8 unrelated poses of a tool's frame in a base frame.
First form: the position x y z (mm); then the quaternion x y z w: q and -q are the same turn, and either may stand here.
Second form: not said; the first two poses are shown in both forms.
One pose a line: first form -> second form
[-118, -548, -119, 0.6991, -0.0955, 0.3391, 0.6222] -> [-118, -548, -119, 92.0, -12.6, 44.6]
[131, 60, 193, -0.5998, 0.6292, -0.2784, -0.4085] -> [131, 60, 193, 86.6, -90.8, 40.2]
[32, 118, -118, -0.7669, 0.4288, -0.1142, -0.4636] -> [32, 118, -118, 108.0, -60.4, 16.1]
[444, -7, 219, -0.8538, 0.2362, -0.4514, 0.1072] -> [444, -7, 219, -144.0, 39.8, -76.1]
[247, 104, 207, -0.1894, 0.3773, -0.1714, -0.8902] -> [247, 104, 207, 22.5, -44.9, 20.4]
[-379, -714, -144, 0.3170, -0.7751, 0.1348, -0.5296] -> [-379, -714, -144, -43.4, 106.0, -18.4]
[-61, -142, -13, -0.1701, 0.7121, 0.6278, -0.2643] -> [-61, -142, -13, 26.3, -110.3, -97.2]
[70, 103, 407, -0.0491, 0.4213, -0.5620, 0.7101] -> [70, 103, 407, -6.2, 53.6, -71.4]
